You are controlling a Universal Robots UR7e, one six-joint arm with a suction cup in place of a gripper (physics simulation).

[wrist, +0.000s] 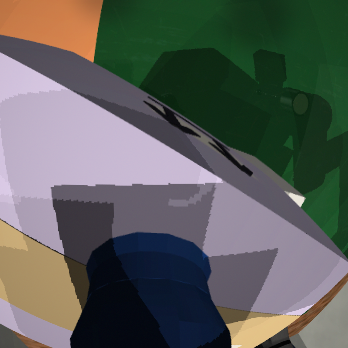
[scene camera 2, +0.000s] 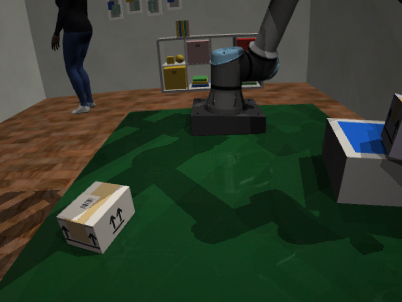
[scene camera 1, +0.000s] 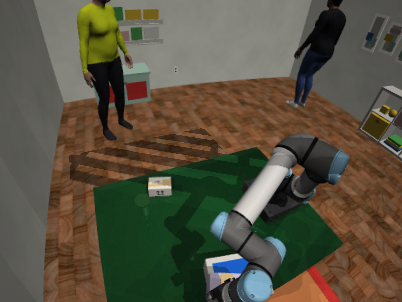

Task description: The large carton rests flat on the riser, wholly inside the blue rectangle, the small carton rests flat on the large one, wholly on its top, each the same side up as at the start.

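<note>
The large lilac carton (scene camera 1: 215, 279) (scene camera 2: 395, 131) (wrist: 115, 135) has tan tape on its upper face. My suction cup (wrist: 150, 270) is pressed against that face and holds it; the cup's contact is hidden in the scene views. The carton looks tilted in the scene camera 2 view, at the right edge, and is over part of the white riser (scene camera 1: 225, 257) (scene camera 2: 367, 175). Part of the blue rectangle (scene camera 1: 231, 265) (scene camera 2: 359, 135) shows beside it. Whether the carton touches the riser I cannot tell. The small white carton (scene camera 1: 160, 187) (scene camera 2: 97, 216) lies flat on the green mat, apart from the riser, tape side up.
The arm's base (scene camera 1: 280, 202) (scene camera 2: 228, 120) stands on the green mat (scene camera 1: 122, 240) (scene camera 2: 175, 270). An orange area (scene camera 1: 295, 290) (wrist: 47, 22) with a red edge borders the mat near the riser. Two people stand on the wooden floor beyond the mat. A shelf unit stands by the wall.
</note>
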